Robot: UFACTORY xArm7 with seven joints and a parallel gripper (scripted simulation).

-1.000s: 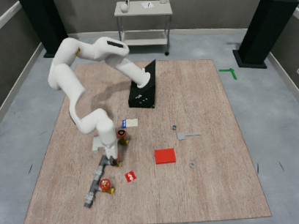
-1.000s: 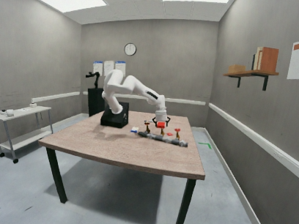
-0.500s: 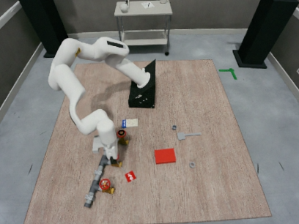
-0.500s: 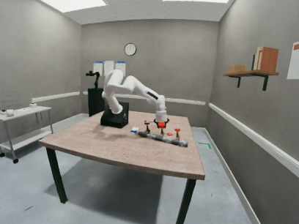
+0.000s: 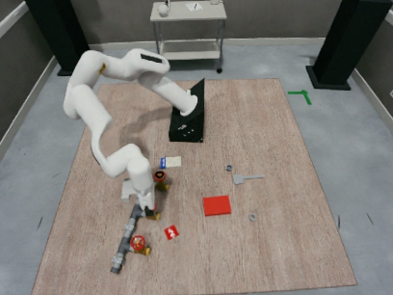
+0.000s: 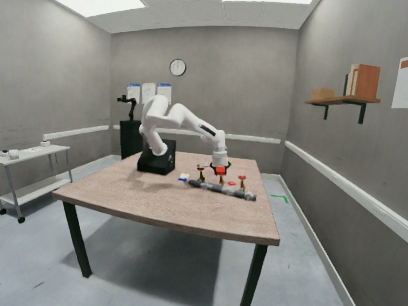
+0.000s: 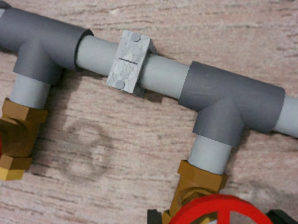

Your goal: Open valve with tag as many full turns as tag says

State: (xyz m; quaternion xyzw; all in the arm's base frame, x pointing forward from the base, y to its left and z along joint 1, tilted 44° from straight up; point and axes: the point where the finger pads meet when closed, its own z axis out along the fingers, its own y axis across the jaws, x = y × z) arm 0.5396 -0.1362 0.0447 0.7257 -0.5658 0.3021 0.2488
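Right now my hand is 100 mm above the red square tag, 90 mm to the right of it and 70 mm short of it. From my hand the other things lie so: grey key-shaped tool 430 mm to the left, 210 mm behind, 100 mm below; then white card 280 mm behind, 100 mm below, 50 mm to the left; then red block 290 mm to the left, 90 mm below, 60 mm behind.
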